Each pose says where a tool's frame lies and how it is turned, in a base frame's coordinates. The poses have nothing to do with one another.
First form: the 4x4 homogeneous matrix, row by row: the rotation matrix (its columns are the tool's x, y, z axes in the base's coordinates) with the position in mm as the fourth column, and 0 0 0 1 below. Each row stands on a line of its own.
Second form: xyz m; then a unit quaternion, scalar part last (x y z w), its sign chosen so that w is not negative. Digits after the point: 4 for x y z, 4 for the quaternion. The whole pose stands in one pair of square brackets.
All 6 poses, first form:
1:
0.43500 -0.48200 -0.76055 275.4
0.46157 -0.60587 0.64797 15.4
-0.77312 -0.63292 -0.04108 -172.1
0 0 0 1
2:
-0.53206 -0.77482 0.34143 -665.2
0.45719 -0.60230 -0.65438 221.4
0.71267 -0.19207 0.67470 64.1
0 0 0 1
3:
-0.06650 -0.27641 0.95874 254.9
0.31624 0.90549 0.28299 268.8
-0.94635 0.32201 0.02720 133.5
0 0 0 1
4:
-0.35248 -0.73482 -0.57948 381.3
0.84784 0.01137 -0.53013 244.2
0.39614 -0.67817 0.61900 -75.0
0 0 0 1
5:
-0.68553 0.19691 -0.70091 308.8
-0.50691 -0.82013 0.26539 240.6
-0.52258 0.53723 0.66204 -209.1
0 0 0 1
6:
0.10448 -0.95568 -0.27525 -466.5
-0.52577 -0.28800 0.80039 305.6
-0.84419 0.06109 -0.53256 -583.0
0 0 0 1
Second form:
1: [0.2754 0.0154 -0.1721 -0.7214 0.0071 0.5315 0.4439]
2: [-0.6652 0.2214 0.0641 0.3145 -0.2525 0.8380 0.3675]
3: [0.2549 0.2688 0.1335 0.0143 0.6973 0.2169 0.6830]
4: [0.3813 0.2442 -0.0750 -0.0655 -0.4315 0.7000 0.5652]
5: [0.3088 0.2406 -0.2091 0.3437 -0.2255 -0.8899 0.1977]
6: [-0.4665 0.3056 -0.5830 -0.6937 0.5339 0.4034 0.2664]
